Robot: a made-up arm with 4 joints.
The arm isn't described. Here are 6 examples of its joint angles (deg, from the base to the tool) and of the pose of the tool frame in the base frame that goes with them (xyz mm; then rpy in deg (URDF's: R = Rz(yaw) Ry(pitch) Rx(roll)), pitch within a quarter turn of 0, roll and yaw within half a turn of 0).
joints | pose
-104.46 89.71 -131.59 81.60 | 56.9 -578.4 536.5 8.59 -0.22 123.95
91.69 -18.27 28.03 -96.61 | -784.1 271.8 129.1 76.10 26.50 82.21
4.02 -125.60 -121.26 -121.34 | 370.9 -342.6 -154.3 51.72 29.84 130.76
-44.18 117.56 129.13 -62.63 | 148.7 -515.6 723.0 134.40 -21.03 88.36
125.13 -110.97 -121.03 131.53 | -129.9 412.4 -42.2 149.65 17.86 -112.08
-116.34 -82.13 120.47 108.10 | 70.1 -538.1 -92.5 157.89 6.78 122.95
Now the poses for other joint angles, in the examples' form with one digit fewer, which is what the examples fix.
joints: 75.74 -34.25 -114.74 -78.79
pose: -464 550 -290 -42.8 -48.7 -155.0
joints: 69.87 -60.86 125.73 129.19
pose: -165 606 -40 122.8 23.3 -59.6
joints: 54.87 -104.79 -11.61 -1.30
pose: 309 117 -280 -103.2 2.9 66.1
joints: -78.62 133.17 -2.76 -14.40
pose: -100 -271 727 147.5 1.9 -80.6
